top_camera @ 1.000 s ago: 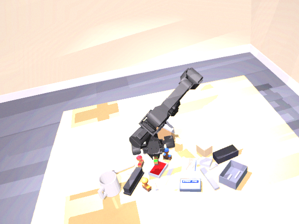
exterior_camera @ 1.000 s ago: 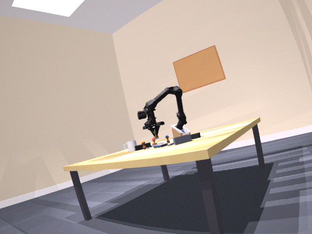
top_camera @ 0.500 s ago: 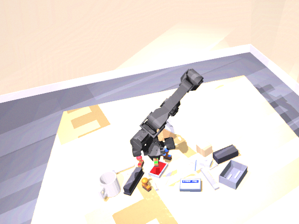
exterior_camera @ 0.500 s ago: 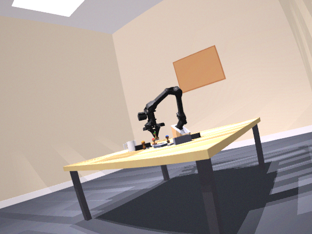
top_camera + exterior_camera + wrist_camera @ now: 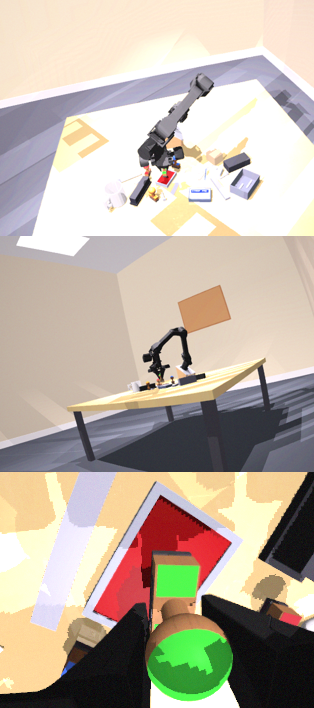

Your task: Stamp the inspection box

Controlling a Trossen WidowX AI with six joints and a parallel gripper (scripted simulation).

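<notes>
Now: gripper tip 60 mm above the red ink pad. Round my gripper tip: blue-knobbed stamp 60 mm to the left, 60 mm behind, 40 mm below; green-knobbed stamp right at my gripper tip; red-knobbed stamp 70 mm to the right, 70 mm behind, 40 mm below.
</notes>
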